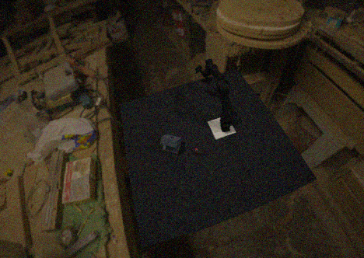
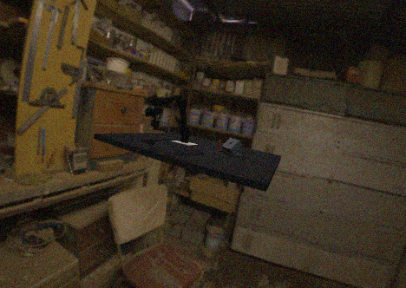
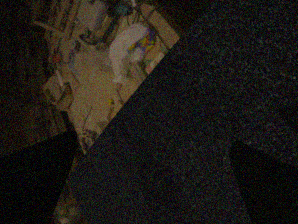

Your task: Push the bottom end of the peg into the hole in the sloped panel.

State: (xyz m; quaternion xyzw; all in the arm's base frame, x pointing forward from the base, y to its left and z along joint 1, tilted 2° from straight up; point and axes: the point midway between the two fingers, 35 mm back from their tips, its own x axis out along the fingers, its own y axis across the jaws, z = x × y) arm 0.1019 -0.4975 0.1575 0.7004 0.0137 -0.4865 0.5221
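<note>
My gripper tip is 680 mm to the right of the red peg, 160 mm short of it and 100 mm above it. Round my gripper tip: grey sloped panel 570 mm to the left, 330 mm ahead, 80 mm below.
</note>
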